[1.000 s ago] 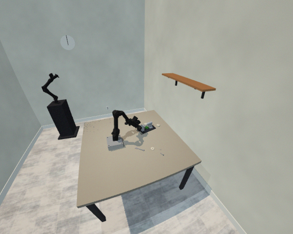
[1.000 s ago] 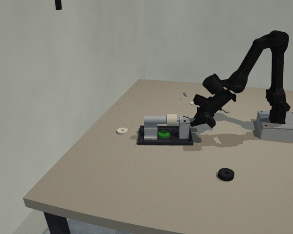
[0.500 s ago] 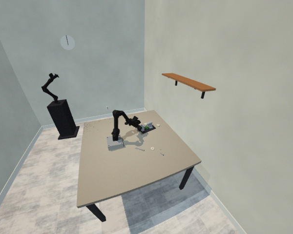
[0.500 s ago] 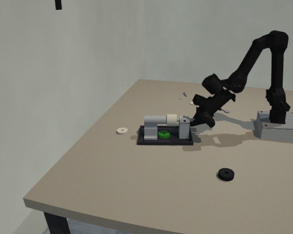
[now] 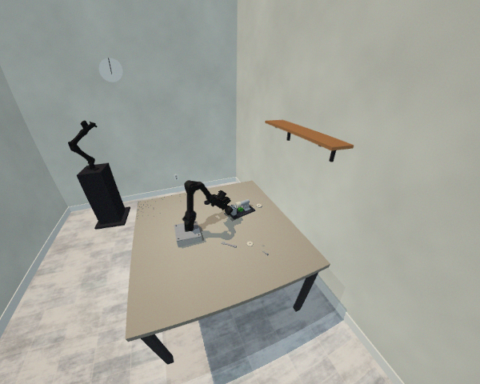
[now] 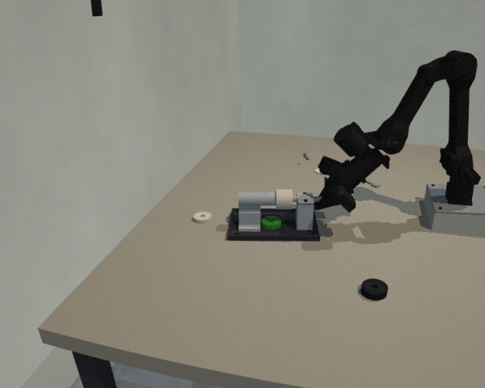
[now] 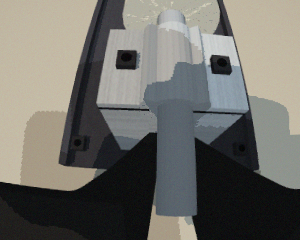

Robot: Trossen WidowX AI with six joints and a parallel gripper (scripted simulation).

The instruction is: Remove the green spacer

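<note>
Right now my hand is 7 cm short of the grey shaft and 2 cm to the right of it. The rest, counted from my hand: green spacer: 13 cm ahead, 4 cm to the left, 7 cm below; then black ring: 16 cm behind, 24 cm to the left, 7 cm below; then wrench: 7 cm behind, 34 cm to the right, 8 cm below.
</note>
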